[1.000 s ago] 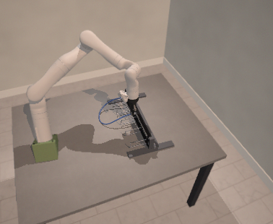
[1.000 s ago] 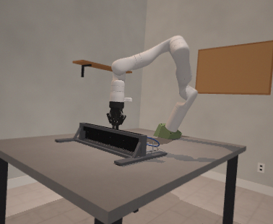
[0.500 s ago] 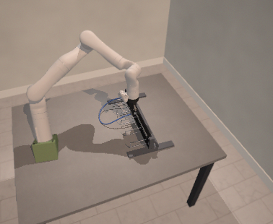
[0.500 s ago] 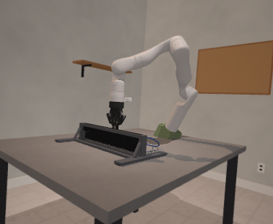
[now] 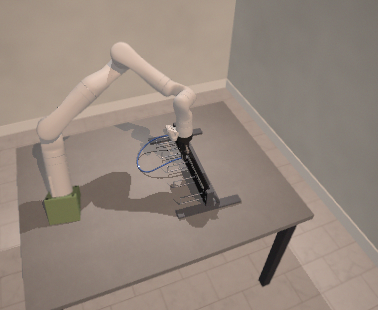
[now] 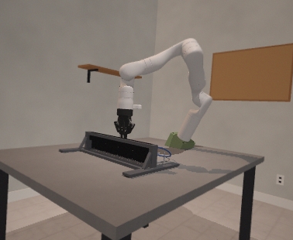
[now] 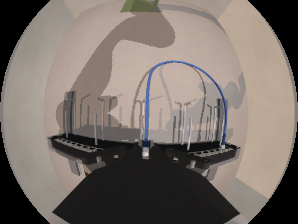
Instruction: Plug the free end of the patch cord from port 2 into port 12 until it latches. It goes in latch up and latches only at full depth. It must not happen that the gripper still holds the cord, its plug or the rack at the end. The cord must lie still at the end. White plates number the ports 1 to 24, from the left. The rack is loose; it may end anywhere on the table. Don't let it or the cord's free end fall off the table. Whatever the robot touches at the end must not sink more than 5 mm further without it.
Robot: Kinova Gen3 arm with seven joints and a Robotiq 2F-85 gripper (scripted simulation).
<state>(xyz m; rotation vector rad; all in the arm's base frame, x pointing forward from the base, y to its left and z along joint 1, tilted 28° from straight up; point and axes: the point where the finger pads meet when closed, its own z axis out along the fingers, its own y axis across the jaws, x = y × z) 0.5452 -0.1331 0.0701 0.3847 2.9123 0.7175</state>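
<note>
Right now the white plug is 1 cm below my hand and 1 cm ahead of it.
</note>
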